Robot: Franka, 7 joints.
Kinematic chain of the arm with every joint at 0, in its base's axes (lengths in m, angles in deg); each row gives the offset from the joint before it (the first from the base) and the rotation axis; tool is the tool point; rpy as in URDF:
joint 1: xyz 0 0 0.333 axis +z
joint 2: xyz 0 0 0 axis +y
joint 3: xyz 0 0 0.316 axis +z
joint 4: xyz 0.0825 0 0 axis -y
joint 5: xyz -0.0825 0 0.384 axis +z
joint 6: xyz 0 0 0 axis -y
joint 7: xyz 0.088 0 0 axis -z
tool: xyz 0 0 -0.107 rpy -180 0 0
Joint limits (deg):
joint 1: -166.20..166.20
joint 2: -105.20..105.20
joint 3: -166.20..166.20
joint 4: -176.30..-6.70
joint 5: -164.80..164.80
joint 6: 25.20..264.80
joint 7: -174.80..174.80
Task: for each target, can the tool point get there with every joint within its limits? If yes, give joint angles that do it. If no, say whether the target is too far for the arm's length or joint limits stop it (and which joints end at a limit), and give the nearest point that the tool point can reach.
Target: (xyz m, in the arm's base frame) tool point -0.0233 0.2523 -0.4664
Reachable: no: joint limits stop it (at a limit: joint 2) | nearest point -0.0238 0.2573 -0.3602 | short by 0.106 m
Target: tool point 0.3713 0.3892 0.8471
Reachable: yes | joints 39.09 24.25 26.69 -56.74 27.30 237.94 25.23
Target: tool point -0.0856 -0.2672 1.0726
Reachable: yes | joints 98.94 -31.52 47.60 -43.06 18.38 218.75 -92.27
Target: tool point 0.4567 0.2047 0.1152
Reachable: yes | joints 101.79 77.65 -65.23 -127.53 -126.63 145.26 86.25
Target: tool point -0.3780 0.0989 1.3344
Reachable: no: too far | nearest point -0.3017 0.0789 1.1322 | short by 0.217 m
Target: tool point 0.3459 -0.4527 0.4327
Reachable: yes | joints 45.47 -69.28 -81.69 -121.28 -69.43 132.90 89.90
